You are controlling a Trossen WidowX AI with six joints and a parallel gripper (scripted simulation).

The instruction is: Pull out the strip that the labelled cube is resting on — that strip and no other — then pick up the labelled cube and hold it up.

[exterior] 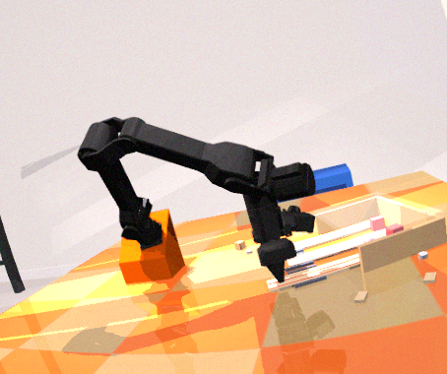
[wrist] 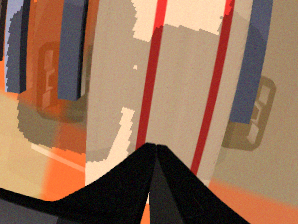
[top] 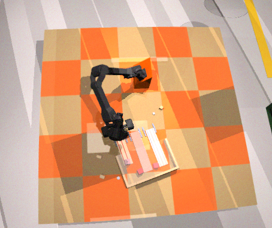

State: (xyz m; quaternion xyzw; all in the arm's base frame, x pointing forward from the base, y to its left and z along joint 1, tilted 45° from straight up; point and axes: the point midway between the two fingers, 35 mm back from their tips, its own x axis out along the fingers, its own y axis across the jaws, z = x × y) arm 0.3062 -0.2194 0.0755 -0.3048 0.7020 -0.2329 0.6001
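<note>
Right now my gripper tip is 90 mm short of the red-lined strip and 20 mm to the right of it.
</note>
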